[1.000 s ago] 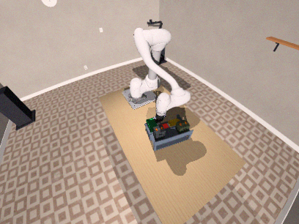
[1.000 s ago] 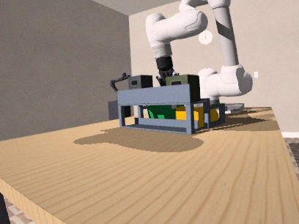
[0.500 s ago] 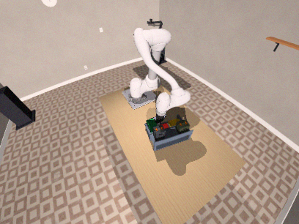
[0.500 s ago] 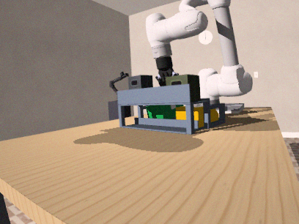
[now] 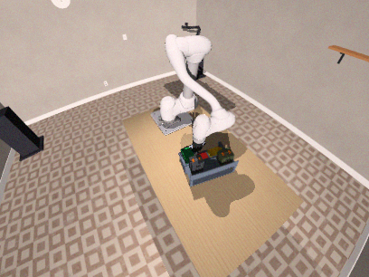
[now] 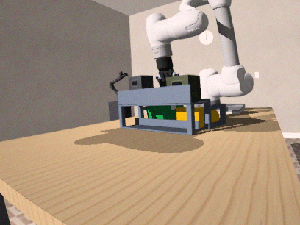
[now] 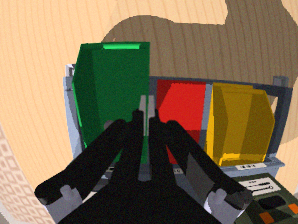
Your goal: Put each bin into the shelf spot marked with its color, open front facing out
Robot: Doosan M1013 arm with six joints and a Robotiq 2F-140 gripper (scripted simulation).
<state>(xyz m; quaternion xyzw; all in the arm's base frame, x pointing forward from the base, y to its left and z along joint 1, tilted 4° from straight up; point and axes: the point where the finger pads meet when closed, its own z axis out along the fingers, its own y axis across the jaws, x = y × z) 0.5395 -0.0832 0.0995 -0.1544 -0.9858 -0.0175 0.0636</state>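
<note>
The green bin is 4 cm to the right of my hand, 4 cm below it and 3 cm behind it. From my hand the other things lie so: dark box: 12 cm ahead, 9 cm to the right, 7 cm above; then yellow bin: 15 cm to the left, 10 cm ahead, 5 cm below.
</note>
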